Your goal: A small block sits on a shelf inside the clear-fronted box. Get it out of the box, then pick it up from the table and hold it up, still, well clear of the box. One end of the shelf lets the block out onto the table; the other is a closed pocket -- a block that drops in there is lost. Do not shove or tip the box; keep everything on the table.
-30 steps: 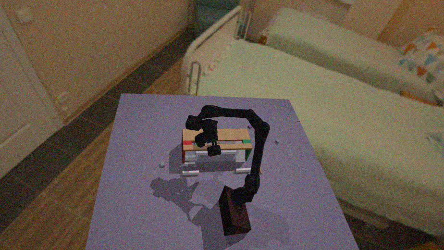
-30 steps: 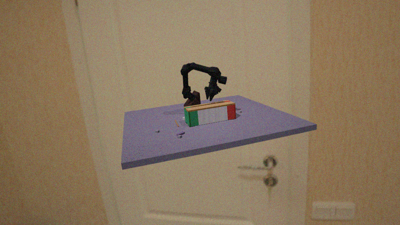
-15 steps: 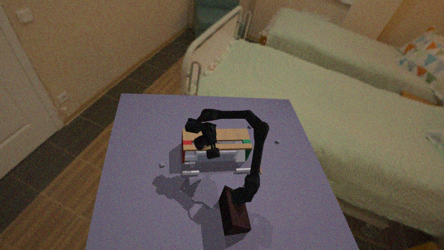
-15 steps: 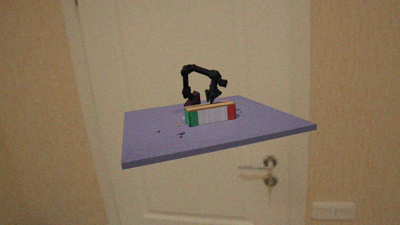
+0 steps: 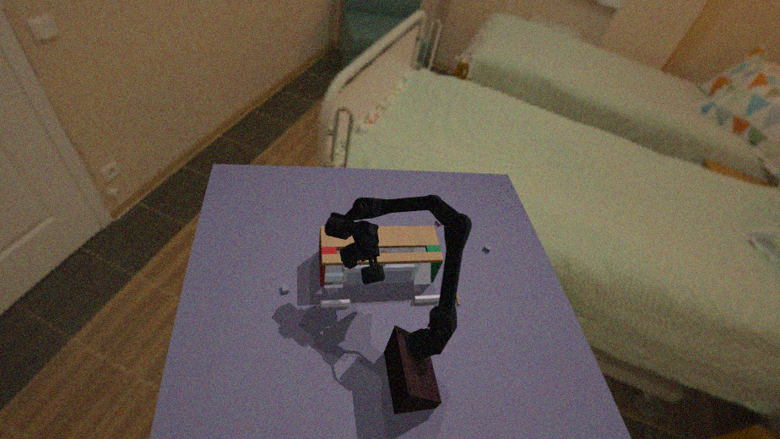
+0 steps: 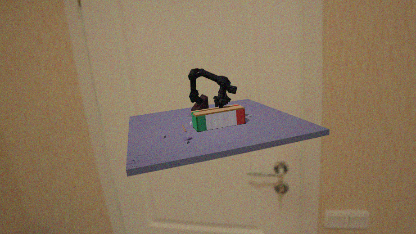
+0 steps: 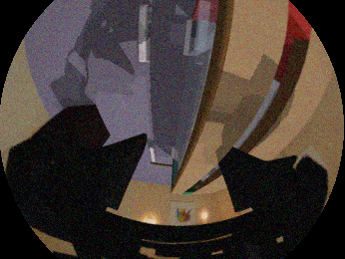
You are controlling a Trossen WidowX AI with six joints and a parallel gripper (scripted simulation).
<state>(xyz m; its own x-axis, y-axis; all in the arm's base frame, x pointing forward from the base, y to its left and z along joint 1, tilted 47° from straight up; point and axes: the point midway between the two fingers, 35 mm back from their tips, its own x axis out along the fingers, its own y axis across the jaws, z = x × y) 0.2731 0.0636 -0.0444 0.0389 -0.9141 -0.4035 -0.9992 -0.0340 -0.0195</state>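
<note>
My gripper tip is 40 mm short of the box, 30 mm to the left of it and 40 mm above it. From my gripper tip the other things lie so: thin tan stick: 290 mm to the right, 100 mm below; then tan block: 50 mm ahead, 40 mm to the right, 20 mm below.
</note>
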